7 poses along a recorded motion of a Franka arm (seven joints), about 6.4 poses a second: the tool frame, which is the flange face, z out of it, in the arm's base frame.
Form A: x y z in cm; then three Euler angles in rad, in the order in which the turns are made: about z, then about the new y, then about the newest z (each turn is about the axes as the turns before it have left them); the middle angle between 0 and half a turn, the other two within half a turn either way.
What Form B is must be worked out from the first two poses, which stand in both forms.
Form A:
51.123 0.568 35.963 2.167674 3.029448 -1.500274
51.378 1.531 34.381 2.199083 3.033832 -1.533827
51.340 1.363 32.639 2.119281 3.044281 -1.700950
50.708 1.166 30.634 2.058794 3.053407 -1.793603
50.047 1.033 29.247 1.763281 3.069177 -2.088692
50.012 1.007 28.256 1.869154 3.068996 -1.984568
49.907 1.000 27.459 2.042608 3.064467 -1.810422
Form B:
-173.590 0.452 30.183 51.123 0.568 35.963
-173.830 0.228 33.892 51.378 1.531 34.381
-174.471 -0.723 38.848 51.340 1.363 32.639
-175.072 -1.115 40.678 50.708 1.166 30.634
-176.393 -2.053 40.637 50.047 1.033 29.247
-176.190 -1.671 40.746 50.012 1.007 28.256
-175.707 -1.048 40.723 49.907 1.000 27.459

